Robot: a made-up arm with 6 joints. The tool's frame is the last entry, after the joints.
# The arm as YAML. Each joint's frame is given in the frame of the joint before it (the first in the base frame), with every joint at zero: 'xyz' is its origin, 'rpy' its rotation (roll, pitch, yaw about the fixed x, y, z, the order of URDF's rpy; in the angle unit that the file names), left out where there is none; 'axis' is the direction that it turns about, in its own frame. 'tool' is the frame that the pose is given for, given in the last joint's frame.
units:
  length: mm
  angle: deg
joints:
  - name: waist
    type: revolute
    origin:
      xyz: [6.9, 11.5, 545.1]
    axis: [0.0, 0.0, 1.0]
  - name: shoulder
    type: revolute
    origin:
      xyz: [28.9, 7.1, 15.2]
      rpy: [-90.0, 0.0, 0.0]
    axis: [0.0, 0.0, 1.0]
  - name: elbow
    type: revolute
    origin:
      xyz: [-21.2, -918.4, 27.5]
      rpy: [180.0, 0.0, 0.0]
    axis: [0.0, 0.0, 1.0]
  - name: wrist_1
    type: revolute
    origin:
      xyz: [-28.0, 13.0, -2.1]
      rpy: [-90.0, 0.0, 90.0]
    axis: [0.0, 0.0, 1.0]
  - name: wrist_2
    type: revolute
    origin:
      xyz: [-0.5, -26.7, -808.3]
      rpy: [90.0, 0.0, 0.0]
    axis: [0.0, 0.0, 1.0]
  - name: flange
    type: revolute
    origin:
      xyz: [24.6, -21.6, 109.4]
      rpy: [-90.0, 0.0, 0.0]
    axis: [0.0, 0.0, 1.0]
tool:
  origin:
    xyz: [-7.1, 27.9, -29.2]
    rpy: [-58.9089, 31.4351, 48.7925]
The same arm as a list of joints. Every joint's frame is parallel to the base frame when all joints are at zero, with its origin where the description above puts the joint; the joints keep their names.
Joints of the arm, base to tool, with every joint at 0 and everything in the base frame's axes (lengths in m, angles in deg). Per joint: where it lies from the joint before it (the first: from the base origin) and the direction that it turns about. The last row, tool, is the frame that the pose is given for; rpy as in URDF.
waist: axis +z origin 0.0069 0.0115 0.5451
shoulder: axis +y origin 0.0289 0.0071 0.0152
elbow: axis -y origin -0.0212 0.0275 0.9184
wrist_1: axis -x origin -0.028 0.0021 0.013
wrist_2: axis -y origin 0.8083 -0.0267 -0.0005
flange: axis -x origin 0.0216 -0.1094 0.0246
tool: origin 0.0292 0.0279 -0.0071 rpy -124.36 -34.2 50.91

